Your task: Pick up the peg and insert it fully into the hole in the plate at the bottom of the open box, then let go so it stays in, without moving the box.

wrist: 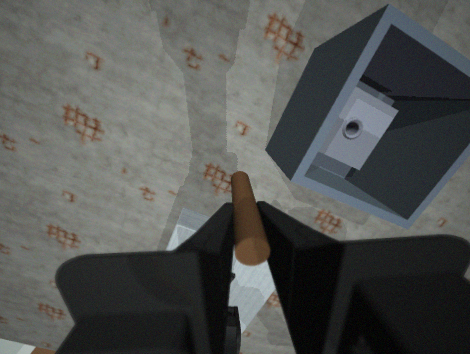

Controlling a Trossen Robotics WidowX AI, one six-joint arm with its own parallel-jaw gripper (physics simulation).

Labels:
gripper: 244, 209
orange-brown peg: 251, 246
blue-grey box: 391, 57
pale plate: 364, 119

